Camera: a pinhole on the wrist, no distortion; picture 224 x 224 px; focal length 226.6 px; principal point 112.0 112.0 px. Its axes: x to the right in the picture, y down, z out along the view. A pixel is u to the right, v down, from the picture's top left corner.
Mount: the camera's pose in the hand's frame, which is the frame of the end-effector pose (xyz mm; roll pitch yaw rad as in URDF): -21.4 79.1 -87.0 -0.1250 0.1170 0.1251
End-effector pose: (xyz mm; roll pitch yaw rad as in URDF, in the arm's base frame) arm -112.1 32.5 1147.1 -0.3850 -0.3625 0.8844
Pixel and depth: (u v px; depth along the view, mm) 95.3 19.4 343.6
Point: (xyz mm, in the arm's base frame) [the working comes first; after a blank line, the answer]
In the camera's frame: -25.3 -140.4 343.6

-234.3 23.3 1390.4
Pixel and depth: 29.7 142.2 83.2
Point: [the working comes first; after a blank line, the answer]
In the camera's frame: -30.2 11.1 83.2

-198.8 67.9 1094.5
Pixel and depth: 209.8 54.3 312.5
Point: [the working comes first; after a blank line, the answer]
In the camera's frame: 134.9 -79.6 312.5

-166.8 182.0 1366.6
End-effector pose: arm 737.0 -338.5 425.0 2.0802 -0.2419 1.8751
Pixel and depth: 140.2 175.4 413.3
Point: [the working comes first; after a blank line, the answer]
In the camera's frame: 51.4 115.6 413.3

1095.8 -189.9 513.2
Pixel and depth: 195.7 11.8 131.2
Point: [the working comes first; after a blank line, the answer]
In the camera's frame: 48.5 -58.0 131.2

782.6 -280.7 454.8
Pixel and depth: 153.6 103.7 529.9
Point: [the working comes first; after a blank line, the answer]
In the camera's frame: 97.3 -19.4 529.9

1116.0 -67.0 377.4
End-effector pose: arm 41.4 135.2 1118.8 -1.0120 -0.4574 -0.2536
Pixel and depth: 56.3 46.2 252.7
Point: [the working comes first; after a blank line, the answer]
In the camera's frame: -62.1 -73.4 252.7

14.7 317.1 1156.7
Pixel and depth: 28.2 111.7 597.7
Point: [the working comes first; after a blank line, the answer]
In the camera's frame: -221.0 -0.8 597.7

-55.9 695.9 1189.0
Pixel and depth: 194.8 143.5 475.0
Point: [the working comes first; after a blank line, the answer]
In the camera's frame: 173.6 66.0 475.0

314.0 500.0 1193.6
